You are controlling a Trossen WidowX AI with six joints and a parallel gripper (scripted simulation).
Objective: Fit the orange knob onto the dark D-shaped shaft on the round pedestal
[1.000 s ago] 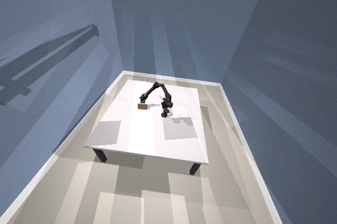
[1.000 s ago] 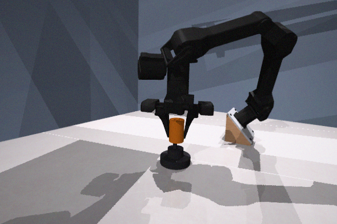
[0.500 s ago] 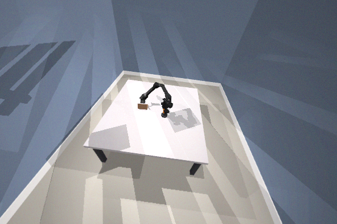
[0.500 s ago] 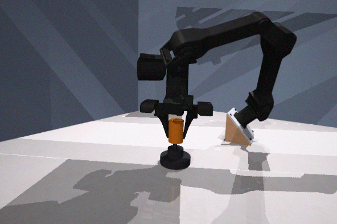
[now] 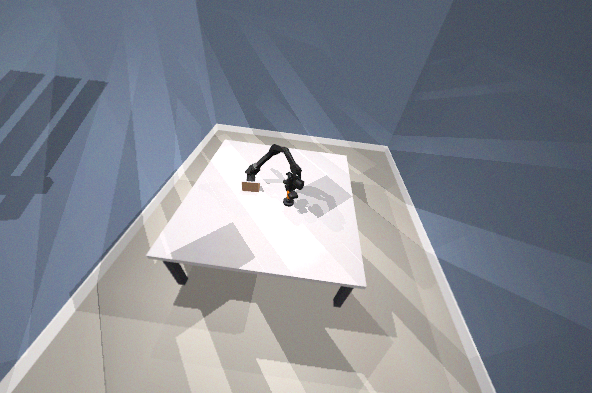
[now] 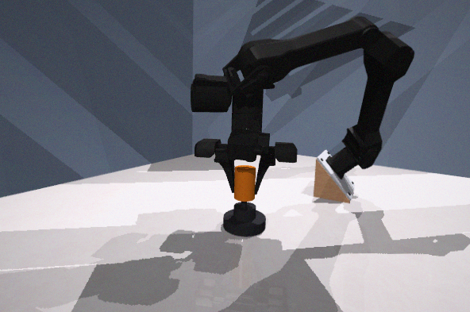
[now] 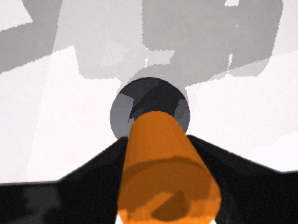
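My gripper tip is 20 mm below the orange knob.
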